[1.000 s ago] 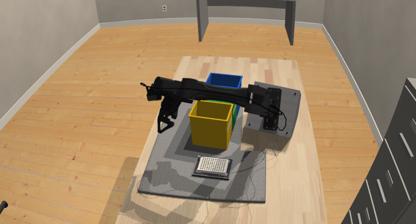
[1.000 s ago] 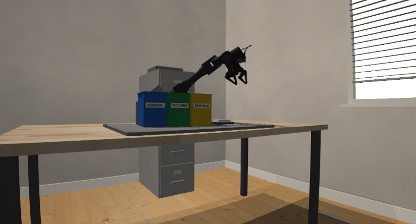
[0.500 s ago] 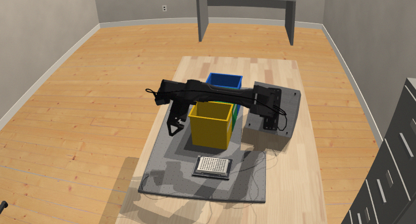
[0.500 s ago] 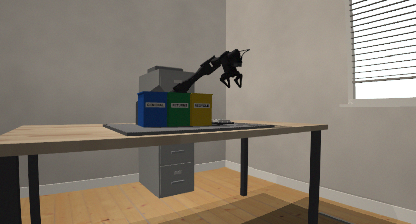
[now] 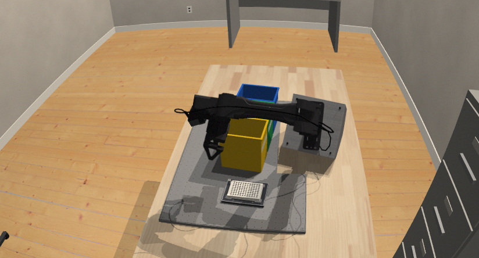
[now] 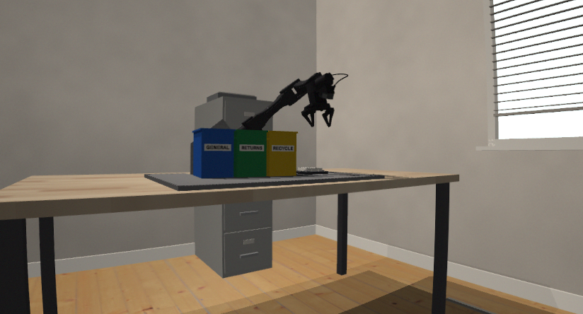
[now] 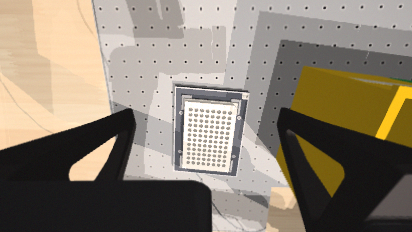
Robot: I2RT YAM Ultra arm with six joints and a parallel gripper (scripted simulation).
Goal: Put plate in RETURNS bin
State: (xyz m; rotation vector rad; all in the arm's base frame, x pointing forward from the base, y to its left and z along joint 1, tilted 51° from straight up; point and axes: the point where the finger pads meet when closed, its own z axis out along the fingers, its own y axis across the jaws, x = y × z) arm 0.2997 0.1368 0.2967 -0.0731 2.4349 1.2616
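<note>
Now: the white 96-well plate 20 cm below my hand, 11 cm behind it and 2 cm to the right of it. Also, from my hand: dark plate nest: 21 cm below, 11 cm behind, 2 cm to the right; green returns bin: 33 cm to the right, 13 cm below, 3 cm behind; yellow recycle bin: 20 cm to the right, 13 cm below, 4 cm behind.
</note>
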